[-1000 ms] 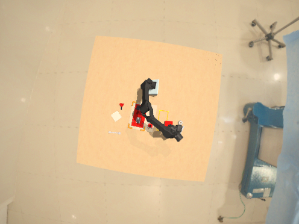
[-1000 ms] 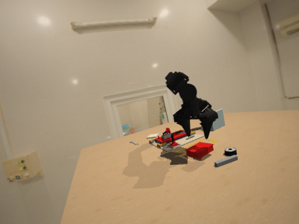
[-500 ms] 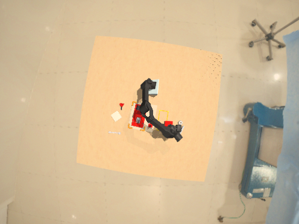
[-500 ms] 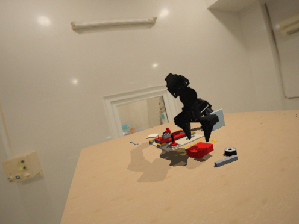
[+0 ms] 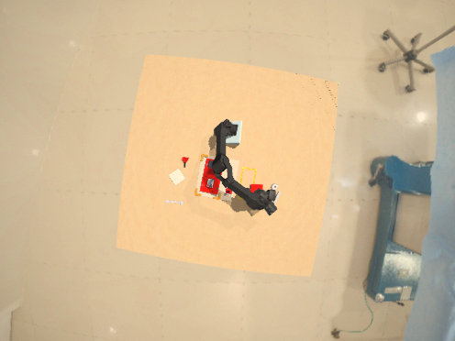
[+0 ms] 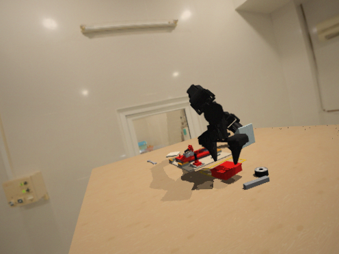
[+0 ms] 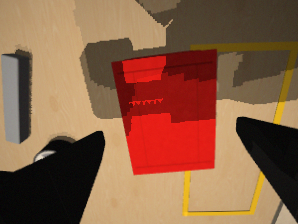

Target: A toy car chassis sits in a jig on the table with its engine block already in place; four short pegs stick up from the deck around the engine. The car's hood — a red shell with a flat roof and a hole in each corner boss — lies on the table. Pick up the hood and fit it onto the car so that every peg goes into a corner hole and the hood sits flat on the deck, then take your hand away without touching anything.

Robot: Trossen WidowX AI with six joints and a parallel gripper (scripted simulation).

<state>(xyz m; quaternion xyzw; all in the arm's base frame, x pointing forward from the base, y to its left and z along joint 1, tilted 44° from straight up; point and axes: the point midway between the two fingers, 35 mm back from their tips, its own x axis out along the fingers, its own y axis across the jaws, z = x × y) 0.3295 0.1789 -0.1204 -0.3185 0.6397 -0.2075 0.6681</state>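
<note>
Now: gripper tip 2 cm above the red hood. The rest, counted from my gripper tip: thin grey piece 16 cm ahead, 48 cm to the right, 4 cm below; white square 1 cm ahead, 49 cm to the right, 4 cm below; black-and-white roller 5 cm behind, 10 cm to the left, 3 cm below.
</note>
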